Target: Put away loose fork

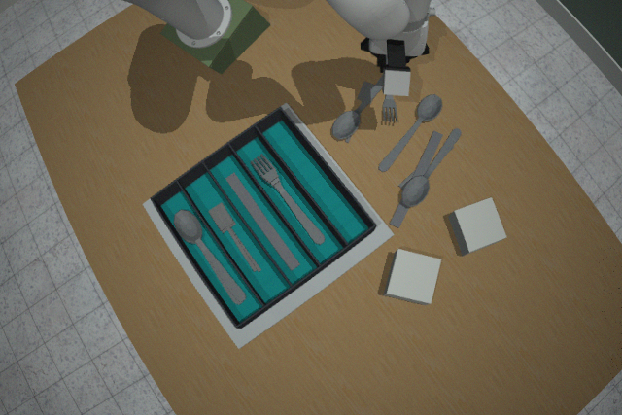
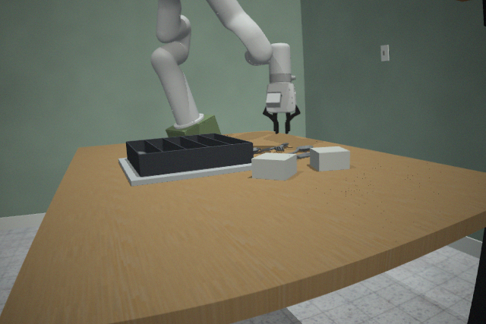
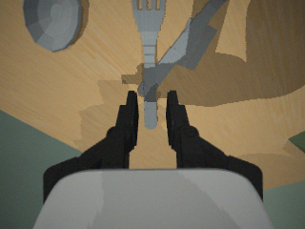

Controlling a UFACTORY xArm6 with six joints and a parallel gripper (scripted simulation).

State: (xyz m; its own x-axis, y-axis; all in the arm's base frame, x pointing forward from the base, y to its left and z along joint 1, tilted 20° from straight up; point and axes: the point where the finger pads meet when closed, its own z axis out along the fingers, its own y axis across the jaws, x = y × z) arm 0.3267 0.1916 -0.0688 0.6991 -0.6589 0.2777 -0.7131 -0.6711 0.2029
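The tray lies 380 mm to the right of my hand, 50 mm ahead of it and 20 mm below it.
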